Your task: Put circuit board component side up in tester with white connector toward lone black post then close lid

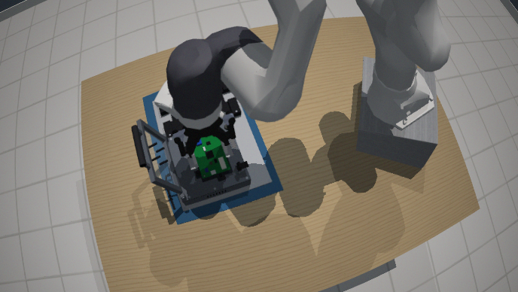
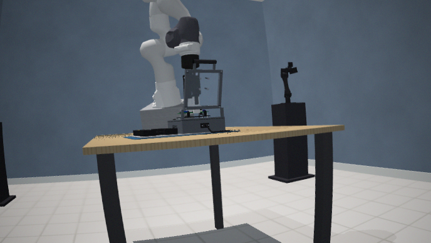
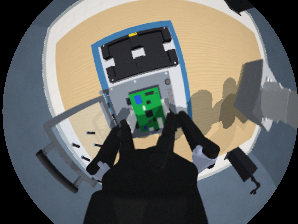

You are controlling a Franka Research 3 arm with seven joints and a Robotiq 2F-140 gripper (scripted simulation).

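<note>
My hand is 20 mm above the green circuit board. Also, from my hand: black post 70 mm behind, 50 mm to the left, 20 mm below; see-through lid 120 mm ahead, 10 mm to the left, 80 mm above.
</note>
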